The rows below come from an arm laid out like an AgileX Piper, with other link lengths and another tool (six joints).
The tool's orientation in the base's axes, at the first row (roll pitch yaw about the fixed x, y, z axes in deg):
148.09 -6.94 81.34
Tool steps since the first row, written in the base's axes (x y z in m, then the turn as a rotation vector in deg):
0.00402 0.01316 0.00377 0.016 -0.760 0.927
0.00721 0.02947 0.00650 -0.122 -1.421 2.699
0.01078 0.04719 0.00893 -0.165 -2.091 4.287
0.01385 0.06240 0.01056 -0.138 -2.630 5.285
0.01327 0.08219 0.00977 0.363 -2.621 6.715
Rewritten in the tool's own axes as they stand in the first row. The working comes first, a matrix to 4 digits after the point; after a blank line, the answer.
The tool's axes in the first row as the columns of a matrix, in the base's axes (used below as rounded here):
0.1495 0.8296 0.5380
0.9814 -0.1910 0.0218
0.1208 0.5247 -0.8427

0.01397 0.00280 -0.00073 -0.631 0.645 -0.789
0.03078 0.00376 -0.00096 -1.087 1.586 -2.371
0.04900 0.00462 -0.00070 -1.559 2.512 -3.747
0.06459 0.00511 -0.00009 -1.963 3.161 -4.585
0.08383 0.00044 0.00070 -1.707 4.325 -5.521

